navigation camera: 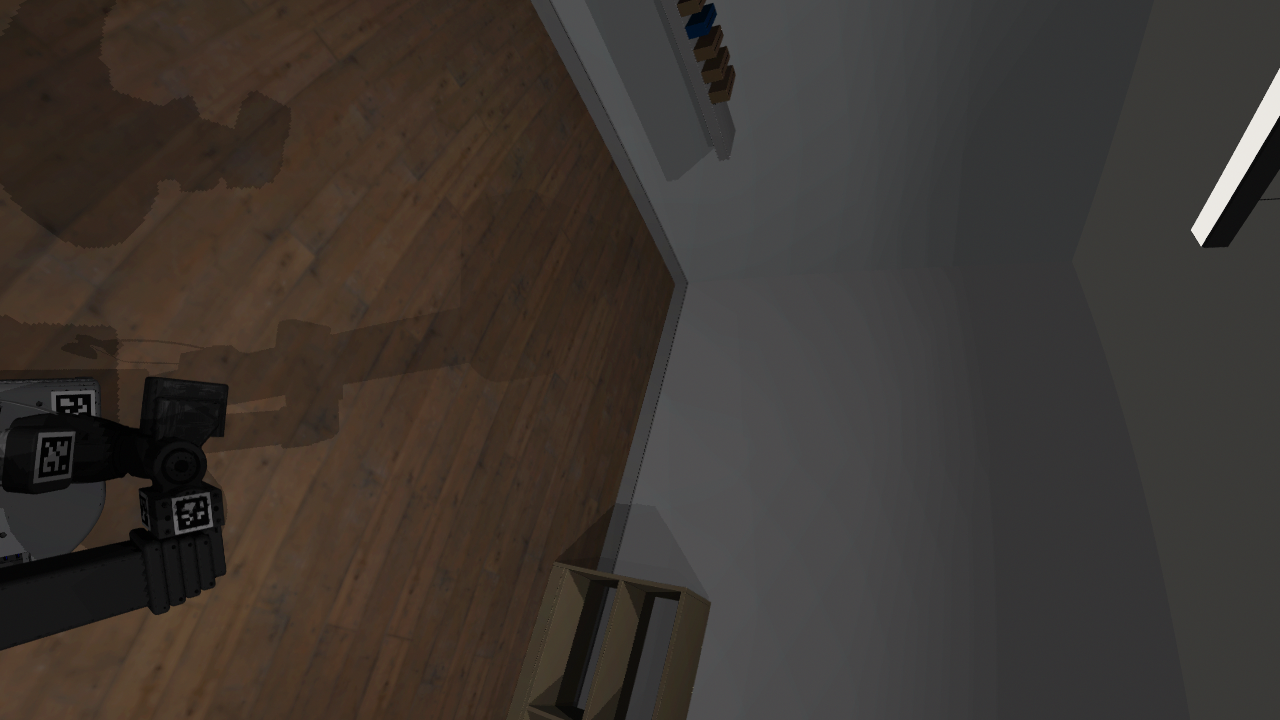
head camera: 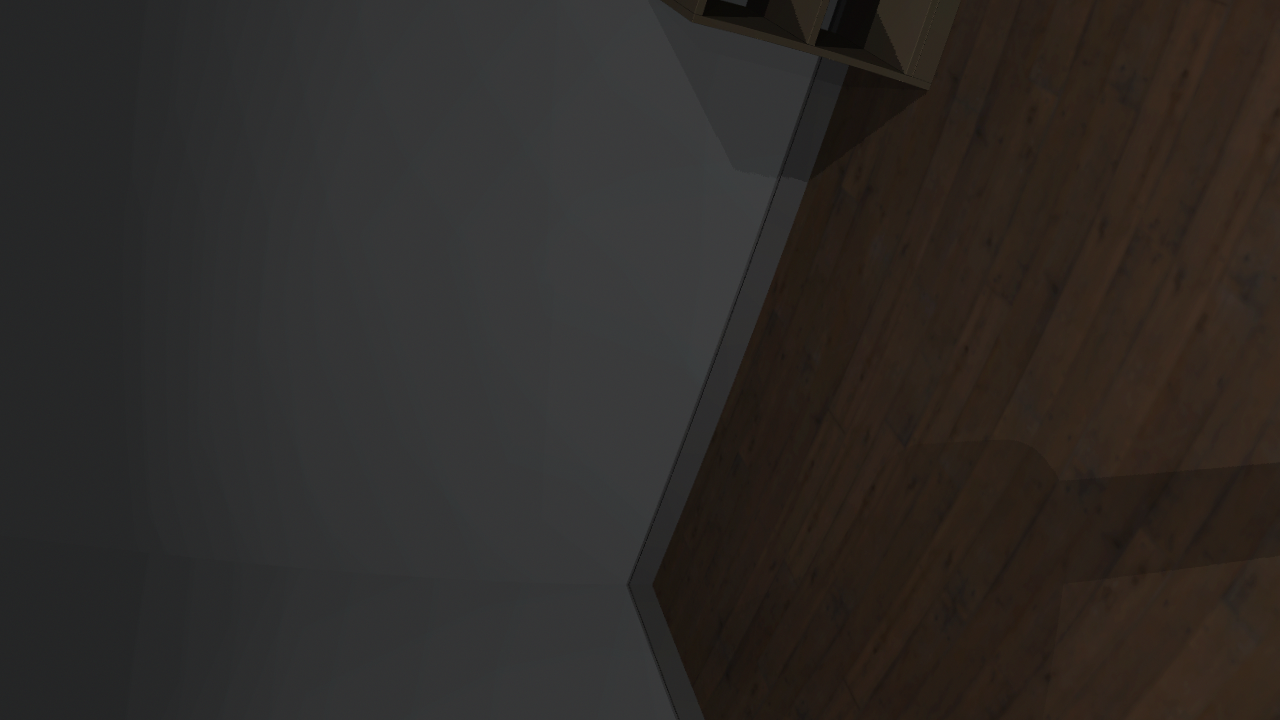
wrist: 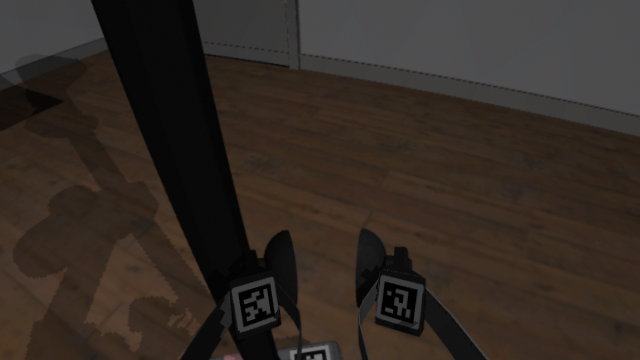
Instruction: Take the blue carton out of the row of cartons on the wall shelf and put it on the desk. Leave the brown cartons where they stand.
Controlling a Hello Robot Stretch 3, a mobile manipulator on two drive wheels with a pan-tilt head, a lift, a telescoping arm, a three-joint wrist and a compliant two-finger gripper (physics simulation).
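Places are measured from the robot's base along level axes (x ahead, y left, z up), in millimetres.
Where they show: gripper, fingertip midpoint: (wrist: pixel 324 255).
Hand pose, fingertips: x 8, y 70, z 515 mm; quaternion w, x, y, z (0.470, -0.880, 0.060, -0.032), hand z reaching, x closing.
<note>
After its pixels a point has its place.
The blue carton (navigation camera: pixel 700 21) @(x 1352, y -1600, z 748 mm) shows small near the top edge of the navigation view, which is turned on its side. It stands in a row between brown cartons (navigation camera: pixel 691 7) @(x 1373, y -1534, z 738 mm) (navigation camera: pixel 708 42) @(x 1320, y -1698, z 744 mm), with more brown cartons (navigation camera: pixel 715 65) @(x 1257, y -1775, z 743 mm) (navigation camera: pixel 722 84) @(x 1217, y -1863, z 742 mm) towards the near end of the wall shelf (navigation camera: pixel 724 141) @(x 1033, y -2034, z 687 mm). The row is cut off by the view's edge. The desk does not show in these views. My gripper (wrist: pixel 324 255) @(x 8, y 70, z 515 mm) is open and empty in the wrist view, over the wooden floor and far from the cartons.
A wooden open shelf unit (head camera: pixel 930 44) @(x -877, y -1614, z 42 mm) (navigation camera: pixel 684 644) @(x -1027, y -1658, z 610 mm) stands on the floor against a wall. A dark post (wrist: pixel 165 100) rises beside my fingers in the wrist view. My folded wrist (navigation camera: pixel 179 465) @(x -24, y -149, z 732 mm) is at the navigation view's left. A lamp (navigation camera: pixel 1239 161) @(x 461, y -1207, z 2077 mm) hangs from the ceiling.
</note>
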